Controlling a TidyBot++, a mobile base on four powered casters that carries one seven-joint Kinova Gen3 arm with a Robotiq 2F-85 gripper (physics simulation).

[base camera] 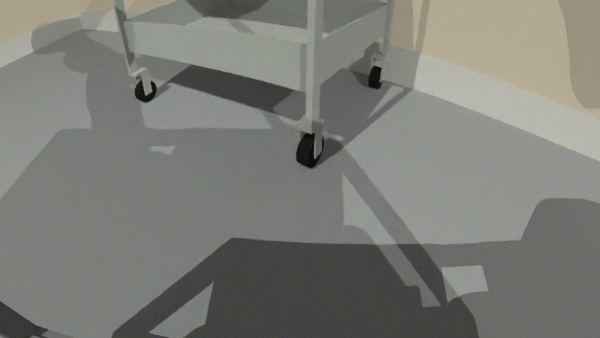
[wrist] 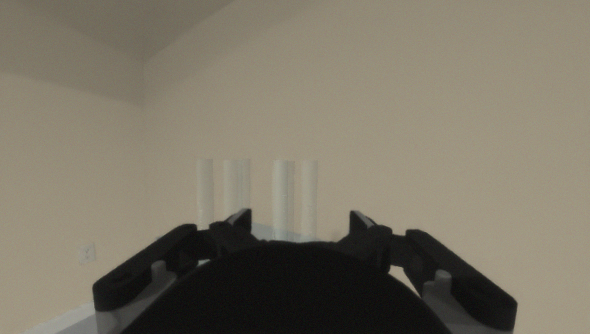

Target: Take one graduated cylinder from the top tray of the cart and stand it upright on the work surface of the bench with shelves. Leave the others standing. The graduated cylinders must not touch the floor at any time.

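Frame: origin at the arm's base, x ahead, y left, z up, level; millimetres.
Where they show: gripper, between the fingertips: [wrist: 300,220].
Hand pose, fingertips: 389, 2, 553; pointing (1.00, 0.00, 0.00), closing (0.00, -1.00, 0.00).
Observation:
After its pixels a point has its place, as x, y, z.
Several pale, translucent graduated cylinders stand upright ahead of the gripper in the wrist view, among them one at the left [wrist: 205,192] {712, 271, 507}, one near the middle [wrist: 281,197] {560, 39, 534} and one at the right [wrist: 309,197] {703, -18, 503}. Some overlap, and their lower parts are hidden behind the gripper. My gripper [wrist: 300,220] {389, 2, 553} is open, with no cylinder between its fingertips; the cylinders stand beyond it. The cart [base camera: 313,65] {477, 4, -219} shows its lower part in the base camera view. A bit of its top tray [wrist: 262,231] {937, 161, 305} shows behind the cylinders. The bench with shelves does not show.
The cart's black casters, such as the near one [base camera: 309,150] {483, 6, -356}, stand on the grey floor [base camera: 200,200] {412, 157, -397}. Beige walls [base camera: 490,35] {731, -365, -215} [wrist: 425,125] {743, -340, 701} with a pale baseboard [base camera: 475,90] {719, -358, -346} meet in a corner behind the cart. A wall outlet [wrist: 87,253] {1172, 1318, 4} is at the left. Shadows cross the floor.

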